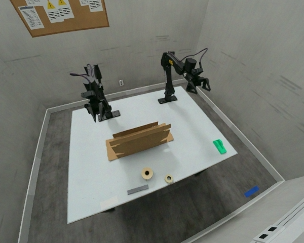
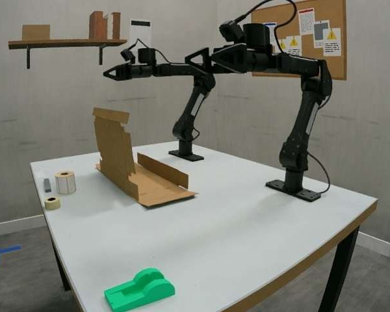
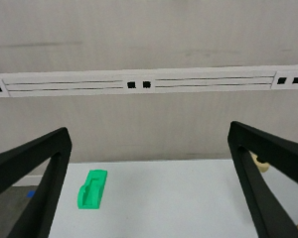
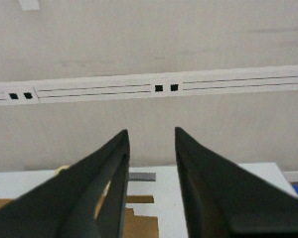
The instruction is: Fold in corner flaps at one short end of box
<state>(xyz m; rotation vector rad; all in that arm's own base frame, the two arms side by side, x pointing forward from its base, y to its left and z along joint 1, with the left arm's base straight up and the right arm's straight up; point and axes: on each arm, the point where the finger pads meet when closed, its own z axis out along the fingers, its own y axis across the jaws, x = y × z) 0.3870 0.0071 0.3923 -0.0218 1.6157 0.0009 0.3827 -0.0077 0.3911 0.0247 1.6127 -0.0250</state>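
Observation:
My right gripper is now 360 mm above the corner flap, 40 mm short of it and 20 mm to the right of it. The rest, counted from my right hand: grey bar (390 mm below, 280 mm ahead, 70 mm to the left); green dispenser (740 mm to the left, 380 mm below, 250 mm ahead).

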